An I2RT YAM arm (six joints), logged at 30 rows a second.
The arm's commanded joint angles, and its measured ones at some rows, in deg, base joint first. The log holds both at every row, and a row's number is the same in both.
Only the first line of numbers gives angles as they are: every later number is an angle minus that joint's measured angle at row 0.
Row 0, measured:
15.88 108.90 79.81 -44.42 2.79 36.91
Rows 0 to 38, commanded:
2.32 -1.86 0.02 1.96 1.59 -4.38
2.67 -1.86 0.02 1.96 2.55 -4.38
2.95 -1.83 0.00 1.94 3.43 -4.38
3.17 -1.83 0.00 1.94 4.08 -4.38
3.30 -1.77 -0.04 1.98 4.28 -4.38
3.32 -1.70 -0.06 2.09 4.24 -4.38
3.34 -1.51 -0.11 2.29 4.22 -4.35
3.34 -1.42 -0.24 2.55 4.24 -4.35
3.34 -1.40 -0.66 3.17 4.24 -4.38
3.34 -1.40 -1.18 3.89 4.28 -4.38
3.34 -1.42 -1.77 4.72 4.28 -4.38
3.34 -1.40 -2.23 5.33 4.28 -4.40
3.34 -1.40 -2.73 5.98 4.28 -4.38
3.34 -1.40 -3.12 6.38 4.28 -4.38
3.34 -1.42 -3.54 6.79 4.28 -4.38
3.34 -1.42 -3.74 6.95 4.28 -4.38
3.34 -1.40 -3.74 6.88 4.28 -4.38
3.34 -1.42 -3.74 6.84 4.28 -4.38
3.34 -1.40 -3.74 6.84 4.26 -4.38
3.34 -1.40 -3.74 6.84 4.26 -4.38
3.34 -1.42 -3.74 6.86 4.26 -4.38
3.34 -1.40 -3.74 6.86 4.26 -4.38
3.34 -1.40 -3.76 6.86 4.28 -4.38
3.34 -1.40 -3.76 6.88 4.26 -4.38
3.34 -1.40 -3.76 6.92 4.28 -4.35
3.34 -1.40 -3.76 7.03 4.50 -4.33
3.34 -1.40 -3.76 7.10 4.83 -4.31
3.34 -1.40 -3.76 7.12 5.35 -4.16
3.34 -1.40 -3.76 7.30 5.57 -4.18
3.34 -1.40 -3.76 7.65 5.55 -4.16
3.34 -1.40 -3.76 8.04 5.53 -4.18
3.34 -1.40 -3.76 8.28 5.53 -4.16
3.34 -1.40 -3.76 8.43 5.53 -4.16
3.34 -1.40 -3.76 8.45 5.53 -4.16
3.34 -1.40 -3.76 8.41 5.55 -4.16
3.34 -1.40 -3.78 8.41 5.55 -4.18
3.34 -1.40 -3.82 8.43 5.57 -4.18
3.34 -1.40 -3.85 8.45 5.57 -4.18
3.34 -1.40 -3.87 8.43 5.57 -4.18
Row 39, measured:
3.30 0.00 -3.54 8.04 4.74 -3.96
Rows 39 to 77, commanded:
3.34 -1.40 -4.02 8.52 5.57 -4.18
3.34 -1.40 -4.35 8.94 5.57 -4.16
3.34 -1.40 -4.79 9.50 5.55 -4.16
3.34 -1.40 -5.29 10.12 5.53 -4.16
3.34 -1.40 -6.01 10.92 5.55 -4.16
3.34 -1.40 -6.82 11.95 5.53 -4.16
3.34 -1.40 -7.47 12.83 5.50 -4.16
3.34 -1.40 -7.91 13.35 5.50 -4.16
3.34 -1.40 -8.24 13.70 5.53 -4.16
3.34 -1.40 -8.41 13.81 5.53 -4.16
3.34 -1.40 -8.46 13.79 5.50 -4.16
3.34 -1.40 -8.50 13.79 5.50 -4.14
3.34 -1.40 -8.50 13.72 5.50 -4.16
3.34 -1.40 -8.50 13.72 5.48 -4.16
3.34 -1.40 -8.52 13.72 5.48 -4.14
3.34 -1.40 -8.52 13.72 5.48 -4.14
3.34 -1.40 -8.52 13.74 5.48 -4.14
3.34 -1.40 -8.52 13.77 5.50 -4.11
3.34 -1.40 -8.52 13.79 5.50 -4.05
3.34 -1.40 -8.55 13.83 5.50 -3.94
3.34 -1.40 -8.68 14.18 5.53 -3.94
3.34 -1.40 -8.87 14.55 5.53 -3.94
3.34 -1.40 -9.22 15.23 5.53 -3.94
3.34 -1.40 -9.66 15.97 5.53 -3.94
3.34 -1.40 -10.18 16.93 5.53 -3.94
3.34 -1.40 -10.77 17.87 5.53 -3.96
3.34 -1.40 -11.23 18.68 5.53 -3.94
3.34 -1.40 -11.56 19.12 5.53 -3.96
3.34 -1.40 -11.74 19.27 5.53 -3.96
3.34 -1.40 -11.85 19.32 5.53 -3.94
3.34 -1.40 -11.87 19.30 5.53 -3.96
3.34 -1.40 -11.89 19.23 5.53 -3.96
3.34 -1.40 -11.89 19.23 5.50 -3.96
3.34 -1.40 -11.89 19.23 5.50 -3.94
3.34 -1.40 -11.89 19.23 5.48 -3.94
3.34 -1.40 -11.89 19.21 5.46 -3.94
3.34 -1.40 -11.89 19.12 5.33 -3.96
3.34 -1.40 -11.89 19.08 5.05 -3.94
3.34 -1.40 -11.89 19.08 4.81 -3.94
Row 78, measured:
3.30 0.00 -11.69 18.90 4.91 -3.92
